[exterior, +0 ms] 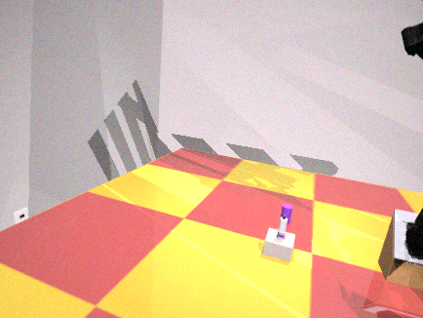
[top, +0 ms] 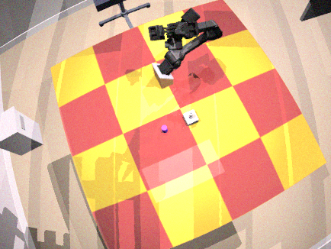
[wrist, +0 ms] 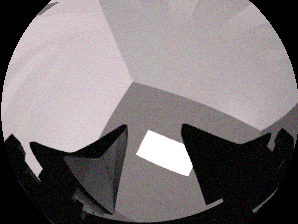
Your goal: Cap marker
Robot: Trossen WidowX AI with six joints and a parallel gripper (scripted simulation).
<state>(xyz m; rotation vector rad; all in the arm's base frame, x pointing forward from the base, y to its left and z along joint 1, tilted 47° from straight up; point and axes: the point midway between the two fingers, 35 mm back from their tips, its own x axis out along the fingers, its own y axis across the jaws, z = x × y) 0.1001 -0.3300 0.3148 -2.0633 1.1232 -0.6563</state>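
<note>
The purple cap lies 54 cm below my gripper tip, 13 cm to the right of it and 13 cm ahead of it. The rest, counted from my gripper tip: white holder block: 55 cm below, 14 cm ahead, 1 cm to the left.
</note>
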